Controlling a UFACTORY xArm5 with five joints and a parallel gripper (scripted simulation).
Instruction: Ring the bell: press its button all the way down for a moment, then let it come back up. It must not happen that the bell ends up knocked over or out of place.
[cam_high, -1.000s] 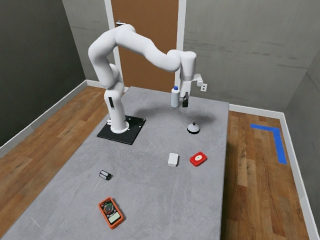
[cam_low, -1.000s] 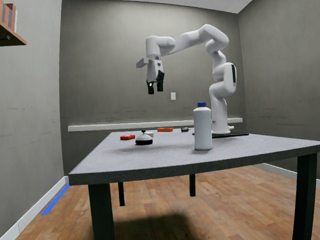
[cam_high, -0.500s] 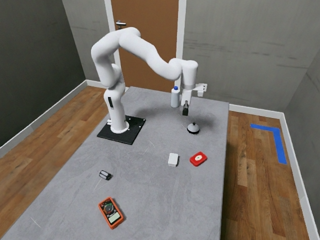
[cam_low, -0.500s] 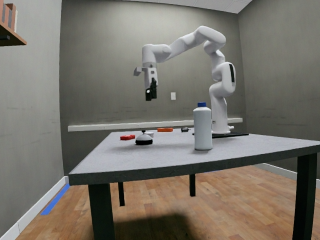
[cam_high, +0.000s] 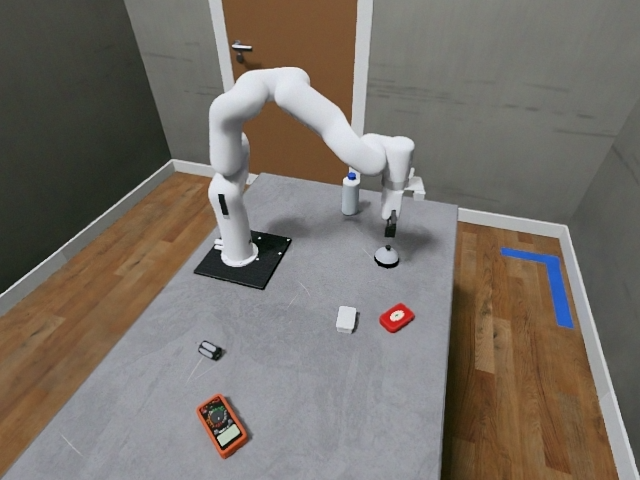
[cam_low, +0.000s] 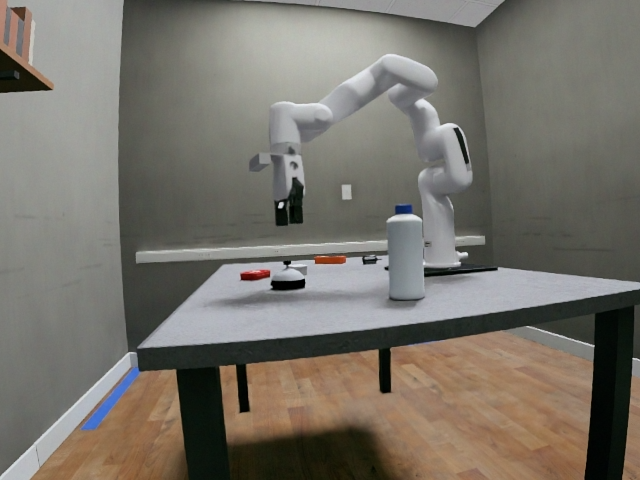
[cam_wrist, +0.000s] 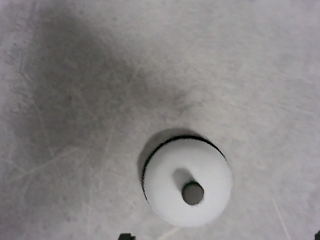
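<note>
Right now my hand is 100 mm above the button, 10 mm to the right of it and 10 mm short of it. From my hand the other things lie so: red box 250 mm to the right, 140 mm below, 80 mm ahead; then white box 290 mm to the right, 140 mm below, 70 mm behind; then bell 120 mm below, 10 mm to the left, 10 mm ahead.
</note>
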